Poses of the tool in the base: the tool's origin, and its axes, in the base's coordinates. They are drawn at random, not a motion.
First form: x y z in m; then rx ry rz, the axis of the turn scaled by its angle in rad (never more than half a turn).
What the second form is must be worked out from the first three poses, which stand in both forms.
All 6 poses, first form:
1: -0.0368 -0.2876 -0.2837 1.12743 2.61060 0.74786
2: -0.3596 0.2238 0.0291 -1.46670 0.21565 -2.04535
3: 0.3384 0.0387 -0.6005 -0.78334 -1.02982 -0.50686
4: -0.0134 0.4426 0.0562 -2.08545 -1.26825 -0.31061
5: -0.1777 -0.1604 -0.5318 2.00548 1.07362 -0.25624
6: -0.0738 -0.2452 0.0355 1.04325 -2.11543 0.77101
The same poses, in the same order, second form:
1: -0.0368 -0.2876 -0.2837 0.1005 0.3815 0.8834 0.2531
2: -0.3596 0.2238 0.0291 0.3029 -0.5533 0.0814 -0.7716
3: 0.3384 0.0387 -0.6005 0.7682 -0.3609 -0.4745 -0.2335
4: -0.0134 0.4426 0.0562 0.3340 -0.7989 -0.4858 -0.1190
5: -0.1777 -0.1604 -0.5318 0.4134 0.7977 0.4270 -0.1019
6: -0.0738 -0.2452 0.0355 0.3241 0.3977 -0.8065 0.2939
